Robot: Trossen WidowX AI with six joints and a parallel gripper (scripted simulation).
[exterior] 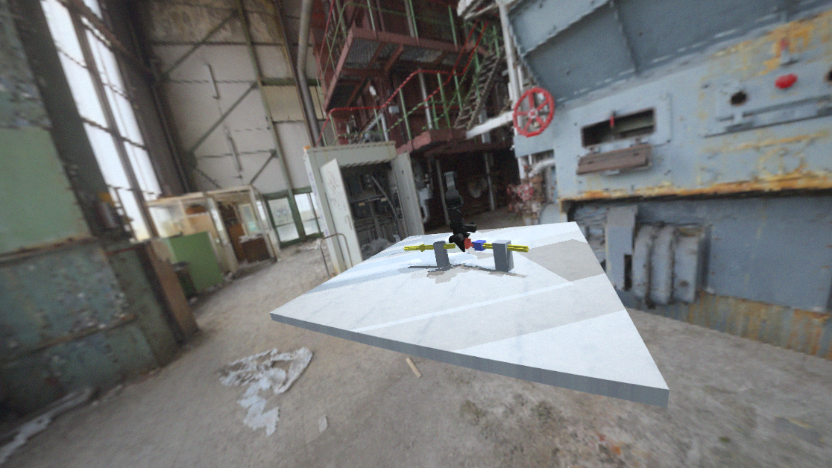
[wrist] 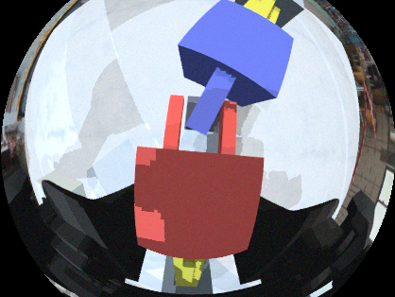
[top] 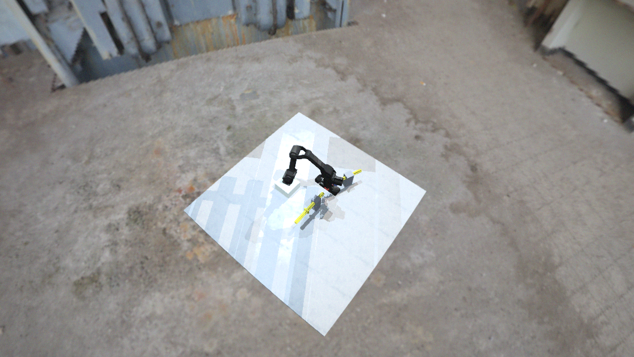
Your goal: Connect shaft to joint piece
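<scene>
Now: gripper tip 10 mm to the right of the red joint piece and 40 mm below it.
</scene>
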